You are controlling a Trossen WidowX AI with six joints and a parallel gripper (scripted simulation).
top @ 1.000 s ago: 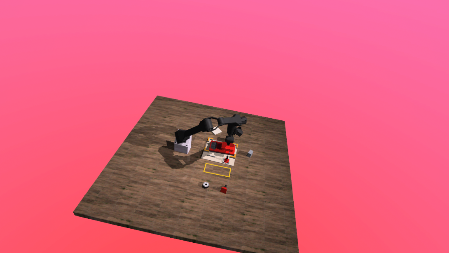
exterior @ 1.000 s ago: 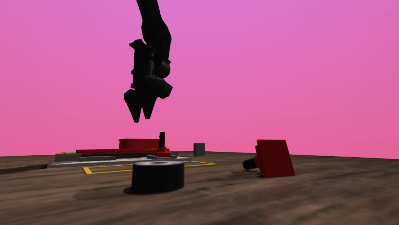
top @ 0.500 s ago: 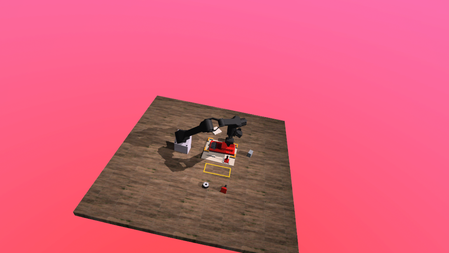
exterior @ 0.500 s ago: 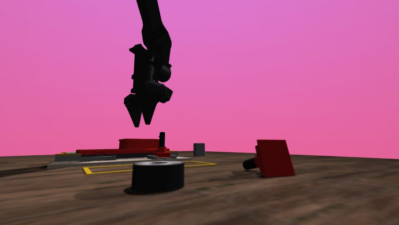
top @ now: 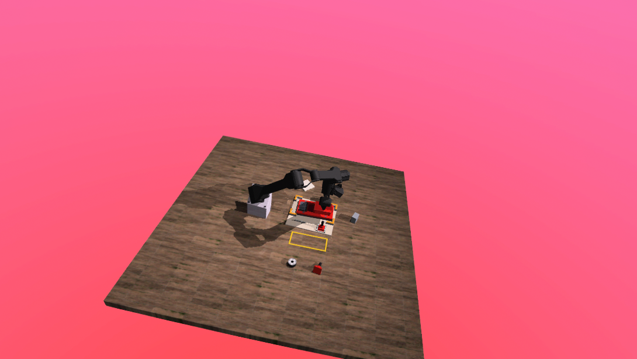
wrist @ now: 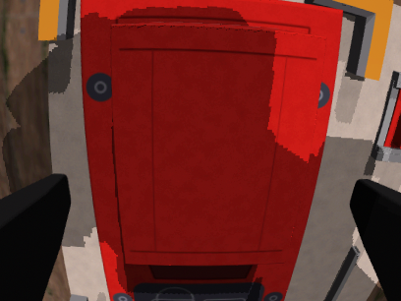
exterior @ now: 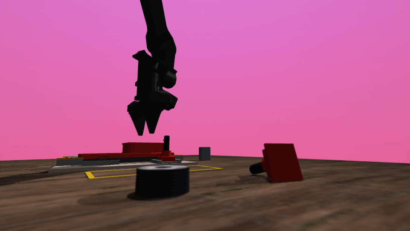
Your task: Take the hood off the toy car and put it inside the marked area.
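My gripper tip is now 3 cm above the red hood. From my gripper tip the other things lie so: grey cube: 18 cm ahead, 5 cm below; then black wheel: 38 cm to the right, 9 cm behind, 6 cm below; then white flat plate: 20 cm to the left, 13 cm behind, 7 cm below.
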